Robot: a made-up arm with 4 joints.
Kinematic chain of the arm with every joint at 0, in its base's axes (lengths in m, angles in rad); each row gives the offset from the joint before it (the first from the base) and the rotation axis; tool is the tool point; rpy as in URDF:
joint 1: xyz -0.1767 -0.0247 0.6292 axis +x
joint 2: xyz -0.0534 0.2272 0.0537 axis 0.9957 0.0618 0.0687
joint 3: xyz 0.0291 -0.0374 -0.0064 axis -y
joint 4: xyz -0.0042 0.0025 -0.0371 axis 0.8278 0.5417 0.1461
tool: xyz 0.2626 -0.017 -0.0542 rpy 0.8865 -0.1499 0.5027
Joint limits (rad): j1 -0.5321..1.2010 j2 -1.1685..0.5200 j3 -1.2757..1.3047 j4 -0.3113..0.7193
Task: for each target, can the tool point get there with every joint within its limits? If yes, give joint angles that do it. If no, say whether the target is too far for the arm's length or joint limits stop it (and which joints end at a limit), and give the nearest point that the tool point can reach.
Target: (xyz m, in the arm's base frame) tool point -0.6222 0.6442 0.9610
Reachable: no: too far | nearest point -0.3154 0.3472 0.8137 | short by 0.452 m
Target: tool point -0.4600 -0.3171 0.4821
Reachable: no: joint limits stop it (at a limit: joint 1, joint 3, joint 4) | nearest point -0.2956 -0.0674 0.5207 | short by 0.301 m
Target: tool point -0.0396 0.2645 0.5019
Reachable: yes | joints 0.1946 0.2124 -0.4405 0.3101
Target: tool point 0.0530 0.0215 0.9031
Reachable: yes | joints 0.7781 -0.8477 0.5239 -0.1361
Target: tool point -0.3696 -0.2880 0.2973
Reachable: no: joint limits stop it (at a limit: joint 1, joint 3) | nearest point -0.2782 -0.0441 0.4287 | short by 0.292 m
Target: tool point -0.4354 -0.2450 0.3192
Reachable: no: joint limits stop it (at a limit: joint 1, joint 3, joint 4) | nearest point -0.2958 -0.0373 0.4312 | short by 0.274 m
